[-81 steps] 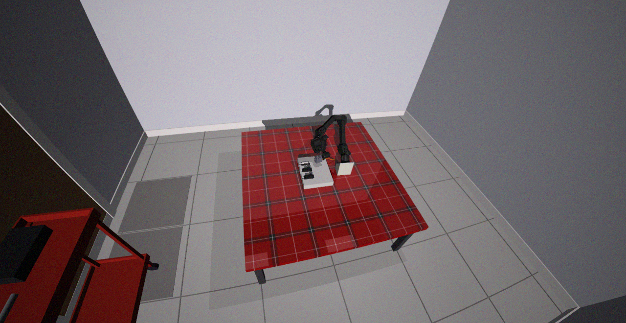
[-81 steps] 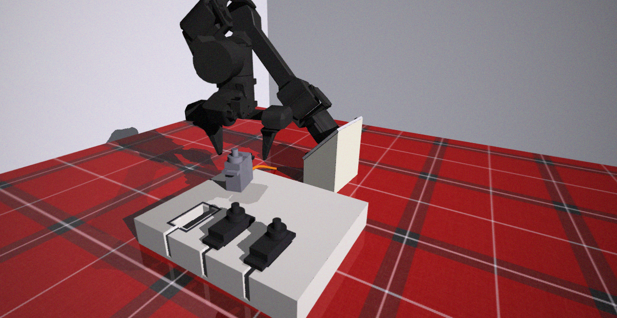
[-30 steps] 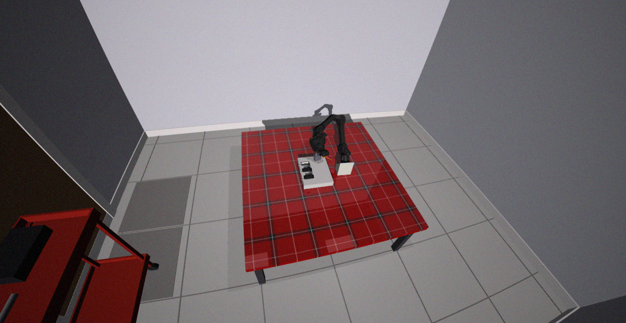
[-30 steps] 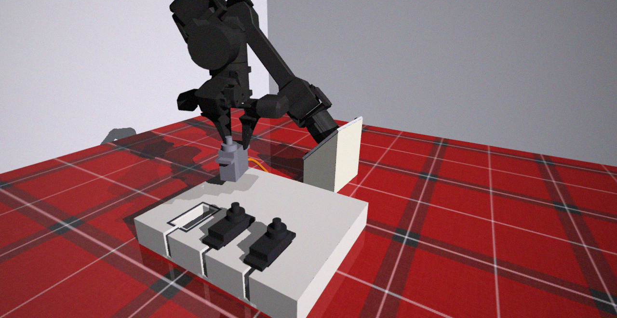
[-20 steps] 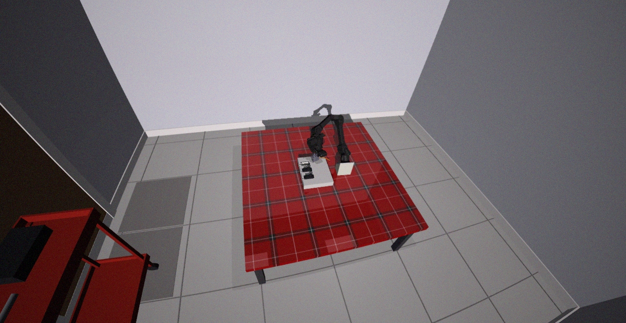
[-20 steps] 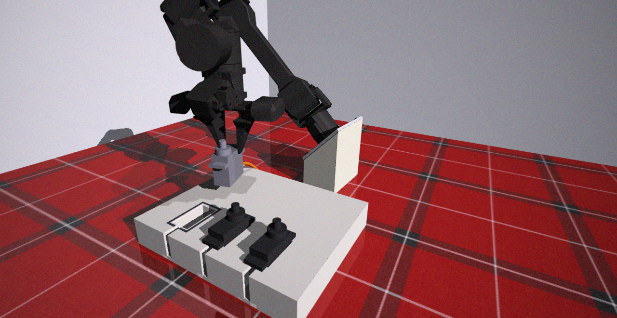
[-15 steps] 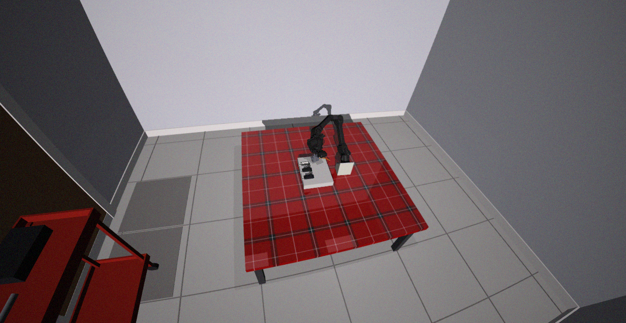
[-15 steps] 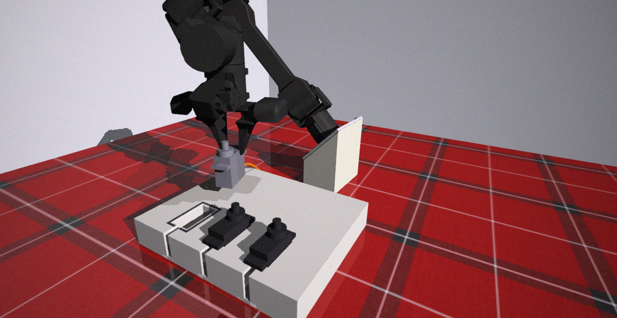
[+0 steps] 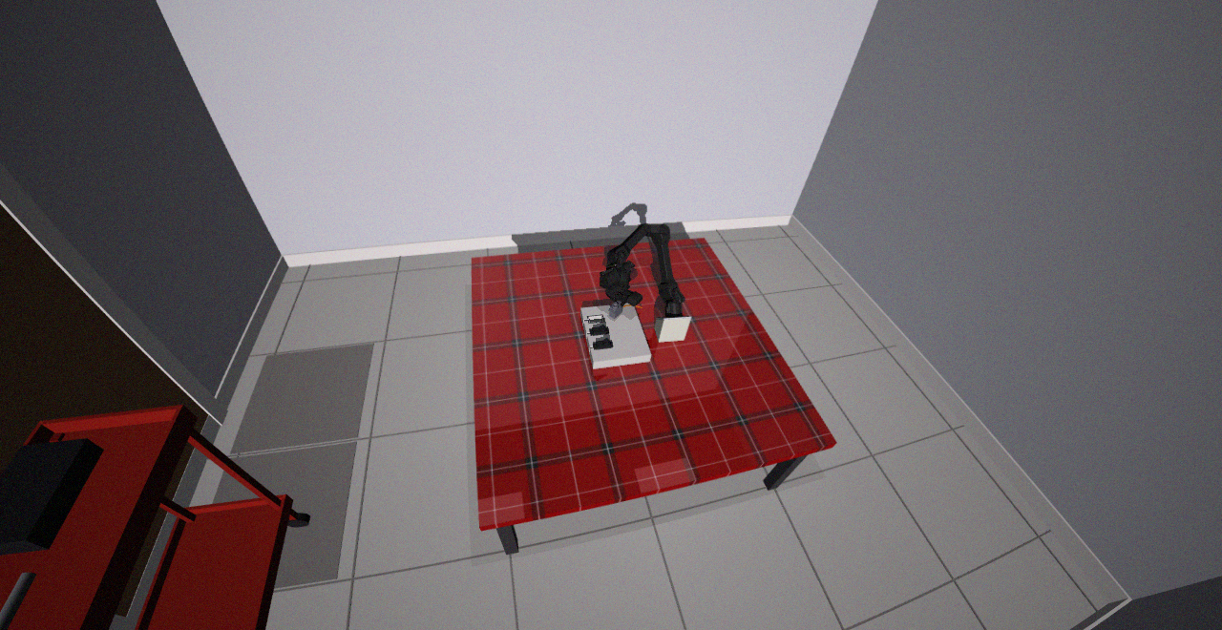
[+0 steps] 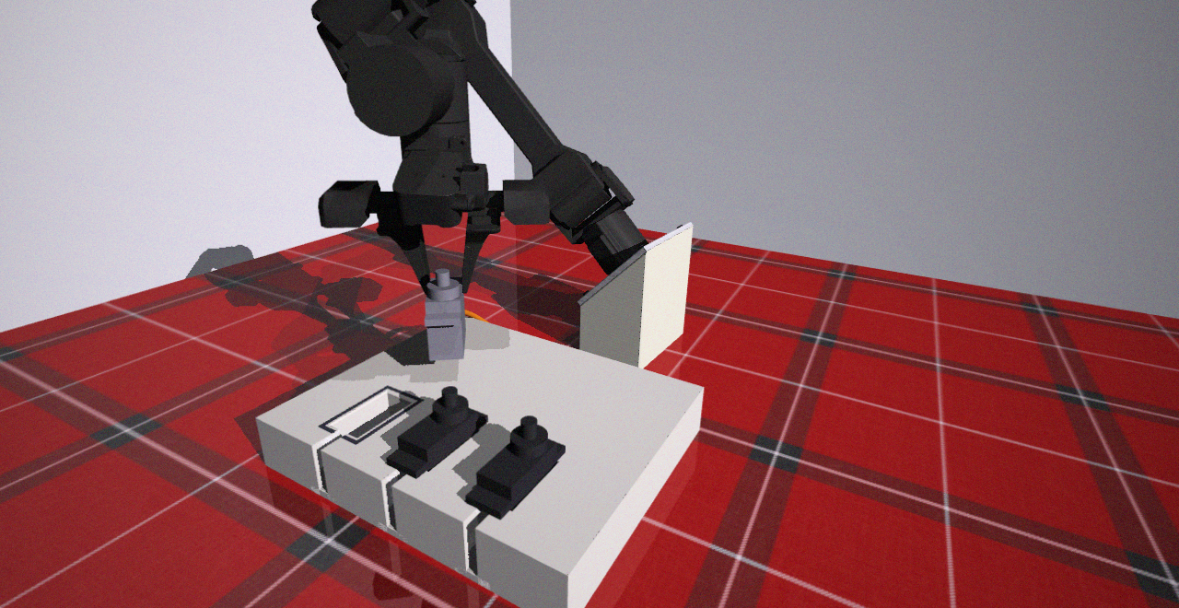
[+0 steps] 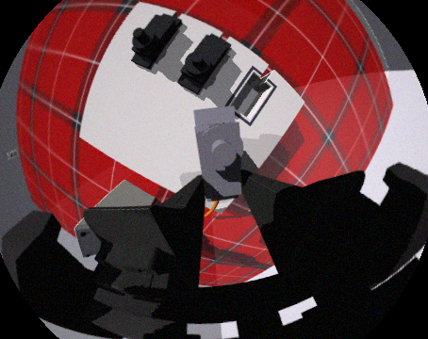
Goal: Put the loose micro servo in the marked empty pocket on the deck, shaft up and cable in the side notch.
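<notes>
My gripper tip is 10 cm above the white deck, 7 cm to the right of it and 2 cm past it.
</notes>
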